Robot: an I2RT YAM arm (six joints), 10 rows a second.
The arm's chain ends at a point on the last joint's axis. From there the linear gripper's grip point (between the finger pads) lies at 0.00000 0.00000 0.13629 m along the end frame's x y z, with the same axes.
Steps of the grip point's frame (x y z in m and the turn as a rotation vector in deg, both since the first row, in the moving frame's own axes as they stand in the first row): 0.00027 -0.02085 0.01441 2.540 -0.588 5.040; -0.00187 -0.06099 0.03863 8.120 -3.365 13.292; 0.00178 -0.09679 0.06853 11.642 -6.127 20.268; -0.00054 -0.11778 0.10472 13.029 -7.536 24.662; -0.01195 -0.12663 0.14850 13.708 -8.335 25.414; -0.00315 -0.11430 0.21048 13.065 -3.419 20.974; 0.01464 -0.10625 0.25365 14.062 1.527 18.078; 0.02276 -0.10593 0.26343 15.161 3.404 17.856
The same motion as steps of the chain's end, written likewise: 0.00140 -0.01476 0.01455 2.540 -0.588 5.040; 0.00381 -0.04100 0.04022 8.120 -3.365 13.292; 0.01110 -0.06737 0.07207 11.642 -6.127 20.268; 0.01011 -0.08431 0.10932 13.029 -7.536 24.662; -0.00009 -0.09120 0.15372 13.708 -8.335 25.414; -0.00087 -0.08273 0.21421 13.065 -3.419 20.974; 0.00590 -0.07425 0.25775 14.062 1.527 18.078; 0.00935 -0.07213 0.26837 15.161 3.404 17.856
